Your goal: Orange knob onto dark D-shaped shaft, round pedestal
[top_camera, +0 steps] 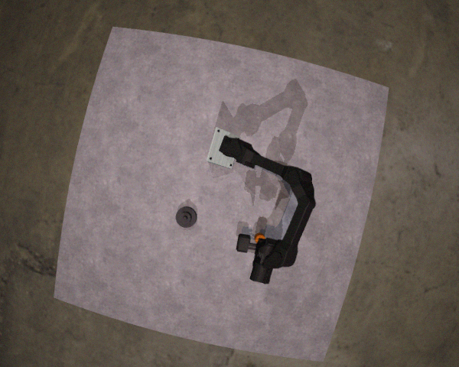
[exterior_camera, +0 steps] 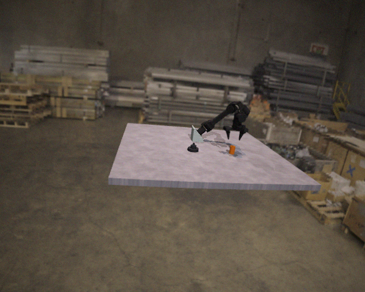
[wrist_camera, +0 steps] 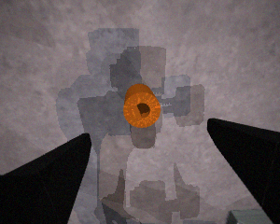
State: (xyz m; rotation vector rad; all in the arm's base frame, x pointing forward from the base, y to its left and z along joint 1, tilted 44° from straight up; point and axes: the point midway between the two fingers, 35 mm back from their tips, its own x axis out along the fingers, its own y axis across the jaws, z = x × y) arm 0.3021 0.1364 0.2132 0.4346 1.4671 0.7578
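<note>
My gripper tip is now 80 mm above the orange knob. Also, from my gripper tip: dark pedestal (20 mm ahead, 300 mm to the right, 80 mm below).
</note>
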